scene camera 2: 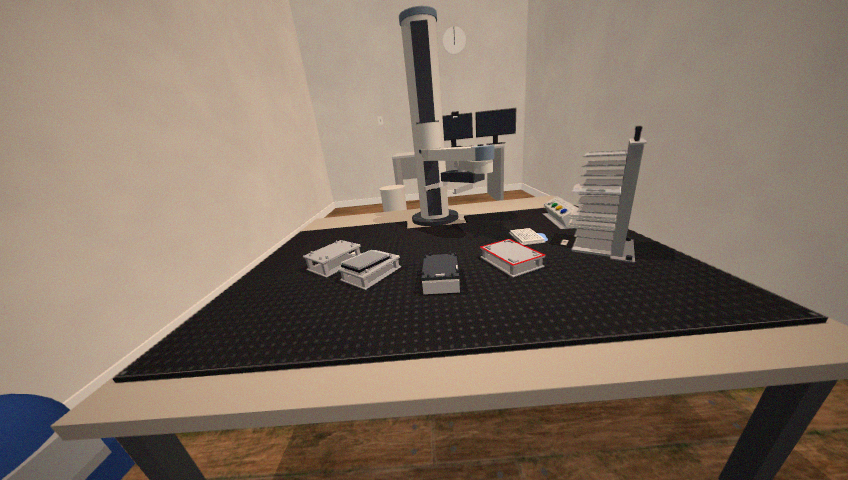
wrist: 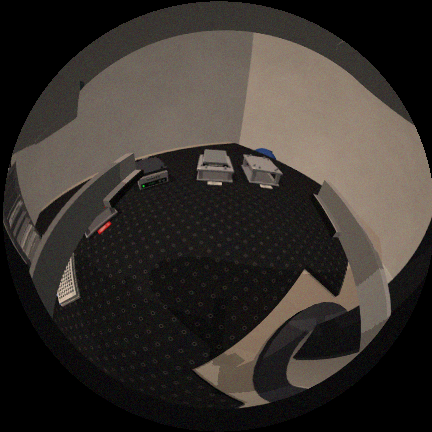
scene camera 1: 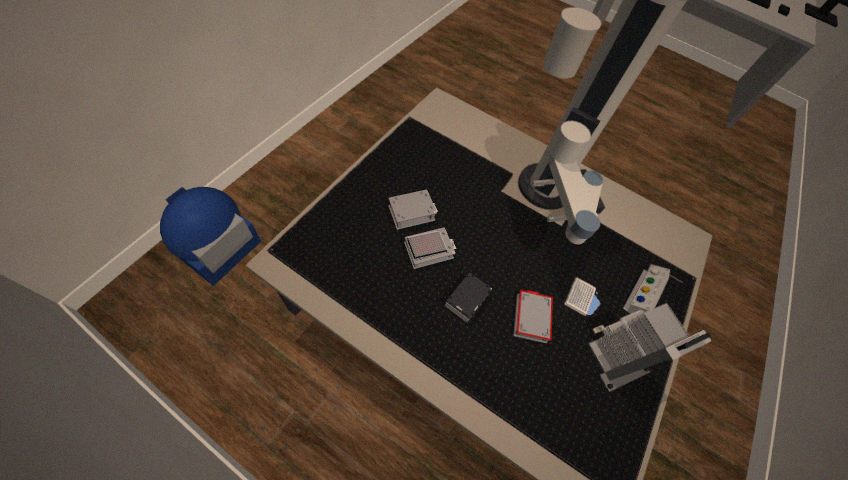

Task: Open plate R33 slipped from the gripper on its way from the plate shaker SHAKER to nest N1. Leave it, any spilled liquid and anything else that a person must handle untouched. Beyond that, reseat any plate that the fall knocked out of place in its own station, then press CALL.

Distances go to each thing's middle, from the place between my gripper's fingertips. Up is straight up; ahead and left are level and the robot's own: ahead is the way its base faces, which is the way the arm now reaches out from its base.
Scene:
I see the dark box device [scene camera 2: 440, 274] 41 cm ahead of my hand, 3 cm to the right of it and 16 cm below it.

